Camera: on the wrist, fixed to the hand. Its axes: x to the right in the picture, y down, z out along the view.
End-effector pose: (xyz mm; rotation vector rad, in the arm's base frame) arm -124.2 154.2 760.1 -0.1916 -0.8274 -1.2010
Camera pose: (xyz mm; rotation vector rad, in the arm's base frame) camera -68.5 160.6 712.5 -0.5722 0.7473 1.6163
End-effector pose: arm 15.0 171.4 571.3 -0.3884 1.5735 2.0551
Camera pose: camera 13.5 104.2 601.4 -0.7250 -0.3100 -0.4262
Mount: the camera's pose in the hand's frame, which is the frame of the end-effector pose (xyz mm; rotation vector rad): -29.6 37.9 -55.7 0.1358 -0.8173 -2.9462
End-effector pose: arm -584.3 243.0 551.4 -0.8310 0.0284 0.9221
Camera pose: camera -612.3 198.9 499.6 0.3009 -1.4017 -1.6217
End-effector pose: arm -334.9 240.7 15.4 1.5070 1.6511 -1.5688
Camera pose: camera -271.7 269.7 39.5 1.7426 -1.1753 0.9854
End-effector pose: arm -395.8 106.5 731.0 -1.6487 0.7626 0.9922
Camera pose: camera -428.4 42.9 748.4 -0.4767 -1.8220 -0.7292
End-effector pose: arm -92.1 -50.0 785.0 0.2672 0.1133 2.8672
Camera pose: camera -84.1 -97.2 729.2 0.4767 0.2010 -0.2246
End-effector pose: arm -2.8 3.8 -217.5 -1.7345 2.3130 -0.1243
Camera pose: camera -44.2 38.6 -167.5 -2.2141 -1.6051 0.0082
